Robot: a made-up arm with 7 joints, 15 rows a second.
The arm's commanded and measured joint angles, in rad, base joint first. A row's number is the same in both.
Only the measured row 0 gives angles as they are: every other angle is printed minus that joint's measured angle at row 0.
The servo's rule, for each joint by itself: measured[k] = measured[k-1] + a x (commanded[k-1-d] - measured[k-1]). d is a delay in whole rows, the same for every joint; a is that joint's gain. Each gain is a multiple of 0.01, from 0.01 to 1. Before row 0 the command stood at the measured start. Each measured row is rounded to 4 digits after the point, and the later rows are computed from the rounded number. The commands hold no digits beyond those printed.
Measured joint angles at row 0:
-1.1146 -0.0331 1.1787 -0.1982 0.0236 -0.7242 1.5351
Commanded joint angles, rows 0 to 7:
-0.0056 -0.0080 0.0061 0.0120 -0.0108 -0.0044 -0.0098
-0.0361 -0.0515 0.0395 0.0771 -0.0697 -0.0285 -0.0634
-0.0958 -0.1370 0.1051 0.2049 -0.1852 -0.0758 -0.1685
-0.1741 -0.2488 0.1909 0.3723 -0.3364 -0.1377 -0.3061
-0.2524 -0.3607 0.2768 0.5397 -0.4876 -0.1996 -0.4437
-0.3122 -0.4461 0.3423 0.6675 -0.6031 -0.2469 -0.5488
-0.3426 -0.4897 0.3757 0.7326 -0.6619 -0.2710 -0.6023
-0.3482 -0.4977 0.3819 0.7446 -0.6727 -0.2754 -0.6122
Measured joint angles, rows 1 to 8:
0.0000 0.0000 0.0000 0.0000 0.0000 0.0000 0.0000
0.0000 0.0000 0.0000 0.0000 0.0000 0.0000 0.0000
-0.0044 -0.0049 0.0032 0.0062 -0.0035 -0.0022 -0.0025
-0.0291 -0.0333 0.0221 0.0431 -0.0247 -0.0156 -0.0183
-0.0811 -0.0966 0.0653 0.1272 -0.0761 -0.0463 -0.0574
-0.1536 -0.1894 0.1306 0.2547 -0.1594 -0.0929 -0.1221
-0.2307 -0.2939 0.2066 0.4029 -0.2644 -0.1473 -0.2057
-0.2943 -0.3867 0.2772 0.5405 -0.3728 -0.1981 -0.2949
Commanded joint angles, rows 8 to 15:
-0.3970 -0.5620 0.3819 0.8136 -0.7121 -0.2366 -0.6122
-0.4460 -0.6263 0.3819 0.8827 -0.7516 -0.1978 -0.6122
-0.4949 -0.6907 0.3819 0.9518 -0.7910 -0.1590 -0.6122
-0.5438 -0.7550 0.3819 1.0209 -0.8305 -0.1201 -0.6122
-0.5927 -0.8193 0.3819 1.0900 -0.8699 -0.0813 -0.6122
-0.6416 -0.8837 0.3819 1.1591 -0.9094 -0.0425 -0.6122
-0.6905 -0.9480 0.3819 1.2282 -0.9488 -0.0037 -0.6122
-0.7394 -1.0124 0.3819 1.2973 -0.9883 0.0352 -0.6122
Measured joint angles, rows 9 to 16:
-0.3320 -0.4495 0.3284 0.6404 -0.4653 -0.2353 -0.3748
-0.3446 -0.4789 0.3562 0.6946 -0.5317 -0.2558 -0.4365
-0.3855 -0.5296 0.3696 0.7565 -0.5894 -0.2460 -0.4822
-0.4327 -0.5886 0.3760 0.8221 -0.6413 -0.2214 -0.5160
-0.4812 -0.6509 0.3791 0.8895 -0.6892 -0.1896 -0.5410
-0.5300 -0.7144 0.3806 0.9578 -0.7344 -0.1542 -0.5595
-0.5789 -0.7784 0.3813 1.0265 -0.7778 -0.1170 -0.5732
-0.6278 -0.8426 0.3816 1.0955 -0.8199 -0.0790 -0.5833

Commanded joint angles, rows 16 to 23:
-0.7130 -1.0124 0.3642 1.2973 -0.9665 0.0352 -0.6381
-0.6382 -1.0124 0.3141 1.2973 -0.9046 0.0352 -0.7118
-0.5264 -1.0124 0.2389 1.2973 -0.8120 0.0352 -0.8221
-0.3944 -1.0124 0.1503 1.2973 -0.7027 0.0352 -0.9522
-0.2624 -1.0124 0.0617 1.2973 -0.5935 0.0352 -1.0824
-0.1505 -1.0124 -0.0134 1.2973 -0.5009 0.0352 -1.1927
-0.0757 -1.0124 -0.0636 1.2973 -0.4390 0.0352 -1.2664
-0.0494 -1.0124 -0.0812 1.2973 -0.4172 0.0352 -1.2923
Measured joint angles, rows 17 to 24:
-0.6767 -0.9069 0.3818 1.1645 -0.8611 -0.0406 -0.5908
-0.7256 -0.9713 0.3819 1.2336 -0.9018 -0.0019 -0.5964
-0.7158 -0.9964 0.3727 1.2667 -0.9225 0.0170 -0.6072
-0.6553 -1.0062 0.3422 1.2826 -0.9168 0.0263 -0.6344
-0.5548 -1.0100 0.2885 1.2902 -0.8833 0.0308 -0.6832
-0.4297 -1.0115 0.2166 1.2939 -0.8255 0.0330 -0.7531
-0.2992 -1.0120 0.1361 1.2957 -0.7513 0.0341 -0.8387
-0.1832 -1.0122 0.0584 1.2965 -0.6712 0.0347 -0.9307

